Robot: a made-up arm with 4 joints. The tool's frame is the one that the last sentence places. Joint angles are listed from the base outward.
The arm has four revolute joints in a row. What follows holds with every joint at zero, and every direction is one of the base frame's.
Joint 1 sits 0.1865 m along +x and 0.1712 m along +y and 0.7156 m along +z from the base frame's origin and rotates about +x.
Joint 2 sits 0.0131 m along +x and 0.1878 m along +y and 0.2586 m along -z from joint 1 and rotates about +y.
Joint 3 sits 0.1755 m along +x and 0.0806 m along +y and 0.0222 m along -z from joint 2 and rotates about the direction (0.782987, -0.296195, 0.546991).
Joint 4 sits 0.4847 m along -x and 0.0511 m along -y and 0.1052 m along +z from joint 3 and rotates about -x.
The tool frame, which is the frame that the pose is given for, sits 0.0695 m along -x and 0.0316 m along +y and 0.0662 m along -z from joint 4; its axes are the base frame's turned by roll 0.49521, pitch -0.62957 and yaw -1.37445 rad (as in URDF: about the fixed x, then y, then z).
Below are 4 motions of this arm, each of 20 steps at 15 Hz.
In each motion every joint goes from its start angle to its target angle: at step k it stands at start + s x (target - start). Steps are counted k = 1, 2, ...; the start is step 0. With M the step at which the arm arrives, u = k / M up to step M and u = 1 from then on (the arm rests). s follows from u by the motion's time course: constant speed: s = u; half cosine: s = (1 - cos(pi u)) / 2; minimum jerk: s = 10 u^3 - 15 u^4 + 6 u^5.
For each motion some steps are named. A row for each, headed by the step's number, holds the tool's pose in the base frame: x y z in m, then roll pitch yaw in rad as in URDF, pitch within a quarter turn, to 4 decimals.
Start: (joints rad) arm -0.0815 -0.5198 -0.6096 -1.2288
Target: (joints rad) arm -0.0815 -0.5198 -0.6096 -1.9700
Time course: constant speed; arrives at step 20
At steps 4, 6, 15, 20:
4: -0.1277 0.6786 0.3740 1.0982 0.2454 -1.6375
6: -0.1296 0.6799 0.3790 1.1199 0.3098 -1.6012
15: -0.1397 0.6811 0.4011 1.2603 0.5866 -1.4020
20: -0.1463 0.6784 0.4126 1.3817 0.7257 -1.2517

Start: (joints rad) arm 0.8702 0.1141 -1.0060 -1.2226
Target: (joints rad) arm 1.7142 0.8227 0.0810 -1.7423
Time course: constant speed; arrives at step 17
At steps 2, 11, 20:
2: -0.0269 0.6243 1.1639 -0.0585 0.7633 -2.0568
11: -0.0182 0.1819 1.1290 -2.2813 1.0131 2.3127
20: 0.0217 0.0403 0.9428 -2.7281 0.2712 2.1508

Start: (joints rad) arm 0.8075 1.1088 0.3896 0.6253
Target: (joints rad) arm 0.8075 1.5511 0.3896 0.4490
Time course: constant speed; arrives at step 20
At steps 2, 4, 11, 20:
2: -0.0244 0.2174 0.8016 0.1855 0.2666 -0.5747
4: -0.0115 0.2111 0.8094 0.1691 0.3082 -0.5552
11: 0.0370 0.1923 0.8334 0.1099 0.4551 -0.4947
20: 0.1058 0.1765 0.8561 0.0251 0.6452 -0.4363

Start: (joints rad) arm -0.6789 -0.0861 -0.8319 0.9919
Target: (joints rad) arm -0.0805 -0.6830 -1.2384 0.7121
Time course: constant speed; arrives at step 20
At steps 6, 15, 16, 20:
6: -0.1166 0.5300 0.2441 -2.9162 -0.5214 1.1712
15: -0.0631 0.6843 0.2552 3.0890 -0.8760 1.3501
16: -0.0550 0.7026 0.2611 3.0452 -0.9139 1.3792
20: -0.0188 0.7755 0.2951 2.8238 -1.0577 1.5346

